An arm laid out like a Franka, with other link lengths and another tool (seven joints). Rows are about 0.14 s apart.
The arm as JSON. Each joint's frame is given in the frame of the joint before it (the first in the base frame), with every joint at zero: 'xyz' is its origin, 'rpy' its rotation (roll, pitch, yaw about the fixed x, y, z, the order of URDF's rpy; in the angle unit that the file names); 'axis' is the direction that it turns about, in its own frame. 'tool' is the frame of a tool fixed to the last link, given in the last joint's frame.
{
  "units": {
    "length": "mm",
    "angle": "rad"
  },
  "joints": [
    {
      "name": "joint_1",
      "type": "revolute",
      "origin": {
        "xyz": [
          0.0,
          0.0,
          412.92
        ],
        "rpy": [
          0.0,
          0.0,
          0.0
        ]
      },
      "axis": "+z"
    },
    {
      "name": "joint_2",
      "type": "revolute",
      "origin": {
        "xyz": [
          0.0,
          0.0,
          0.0
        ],
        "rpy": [
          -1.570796,
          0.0,
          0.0
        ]
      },
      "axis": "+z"
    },
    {
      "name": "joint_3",
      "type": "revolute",
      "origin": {
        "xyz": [
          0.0,
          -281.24,
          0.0
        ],
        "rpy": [
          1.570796,
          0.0,
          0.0
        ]
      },
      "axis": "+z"
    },
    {
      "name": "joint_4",
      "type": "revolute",
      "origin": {
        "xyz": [
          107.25,
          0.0,
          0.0
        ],
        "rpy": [
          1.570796,
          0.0,
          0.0
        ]
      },
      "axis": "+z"
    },
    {
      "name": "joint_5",
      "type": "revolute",
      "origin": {
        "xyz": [
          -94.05,
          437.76,
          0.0
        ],
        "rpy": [
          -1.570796,
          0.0,
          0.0
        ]
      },
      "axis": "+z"
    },
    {
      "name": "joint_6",
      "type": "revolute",
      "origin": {
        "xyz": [
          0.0,
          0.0,
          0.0
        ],
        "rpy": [
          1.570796,
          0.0,
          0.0
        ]
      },
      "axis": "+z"
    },
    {
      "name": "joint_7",
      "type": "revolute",
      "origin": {
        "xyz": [
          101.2,
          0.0,
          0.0
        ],
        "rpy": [
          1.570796,
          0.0,
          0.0
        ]
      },
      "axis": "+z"
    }
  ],
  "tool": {
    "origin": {
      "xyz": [
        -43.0,
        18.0,
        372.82
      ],
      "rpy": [
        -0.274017,
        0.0,
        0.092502
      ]
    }
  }
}
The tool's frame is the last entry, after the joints.
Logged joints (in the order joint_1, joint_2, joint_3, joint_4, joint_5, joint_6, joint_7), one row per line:
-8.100, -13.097, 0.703, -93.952, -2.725, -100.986, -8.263
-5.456, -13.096, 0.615, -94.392, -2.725, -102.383, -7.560
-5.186, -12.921, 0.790, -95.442, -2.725, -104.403, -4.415
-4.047, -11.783, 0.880, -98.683, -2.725, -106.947, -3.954
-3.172, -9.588, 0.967, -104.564, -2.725, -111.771, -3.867
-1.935, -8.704, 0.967, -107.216, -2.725, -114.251, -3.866
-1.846, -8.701, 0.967, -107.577, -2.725, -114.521, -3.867
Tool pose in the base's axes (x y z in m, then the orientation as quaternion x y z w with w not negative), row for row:
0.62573, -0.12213, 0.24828, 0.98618, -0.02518, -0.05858, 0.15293
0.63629, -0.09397, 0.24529, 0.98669, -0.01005, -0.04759, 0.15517
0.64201, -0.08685, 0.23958, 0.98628, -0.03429, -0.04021, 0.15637
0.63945, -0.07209, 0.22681, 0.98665, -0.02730, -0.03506, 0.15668
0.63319, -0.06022, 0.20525, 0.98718, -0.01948, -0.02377, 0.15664
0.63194, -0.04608, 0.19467, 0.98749, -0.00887, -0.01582, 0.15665
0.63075, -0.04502, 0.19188, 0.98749, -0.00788, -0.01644, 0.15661
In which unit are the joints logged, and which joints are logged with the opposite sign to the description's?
The joints are logged in degrees. Opposite sign: joint_2, joint_6.
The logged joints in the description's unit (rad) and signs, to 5 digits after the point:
-0.14137, 0.22859, 0.01227, -1.63977, -0.04756, 1.76254, -0.14422
-0.09523, 0.22857, 0.01073, -1.64745, -0.04756, 1.78692, -0.13195
-0.09051, 0.22551, 0.01379, -1.66578, -0.04756, 1.82218, -0.07706
-0.07063, 0.20565, 0.01536, -1.72234, -0.04756, 1.86658, -0.06901
-0.05536, 0.16734, 0.01688, -1.82499, -0.04756, 1.95077, -0.06749
-0.03377, 0.15191, 0.01688, -1.87127, -0.04756, 1.99406, -0.06747
-0.03222, 0.15186, 0.01688, -1.87757, -0.04756, 1.99877, -0.06749

